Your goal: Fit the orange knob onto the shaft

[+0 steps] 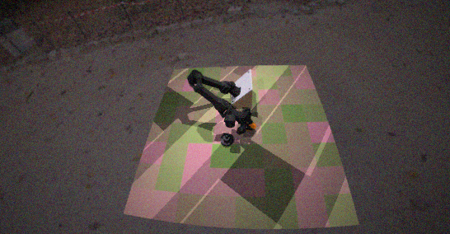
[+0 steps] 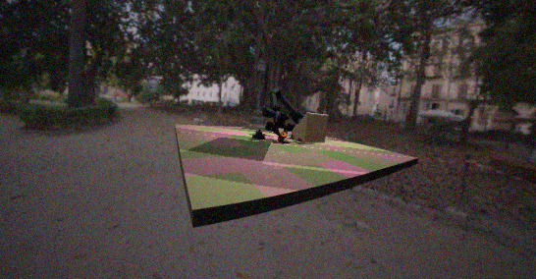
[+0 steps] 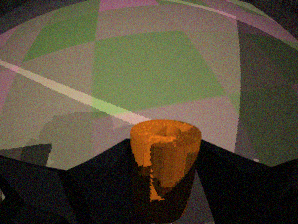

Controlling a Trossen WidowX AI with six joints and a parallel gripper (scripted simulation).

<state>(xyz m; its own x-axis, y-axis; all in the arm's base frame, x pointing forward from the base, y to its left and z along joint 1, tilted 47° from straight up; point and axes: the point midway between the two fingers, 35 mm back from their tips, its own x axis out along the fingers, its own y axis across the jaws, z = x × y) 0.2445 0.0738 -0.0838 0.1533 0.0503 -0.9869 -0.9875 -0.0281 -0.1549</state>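
Now: the orange knob 20 mm to the right of my gripper tip and 10 mm below it. From my gripper tip the other things lie so: round dark pedestal: 160 mm to the right, 100 mm ahead, 10 mm below.
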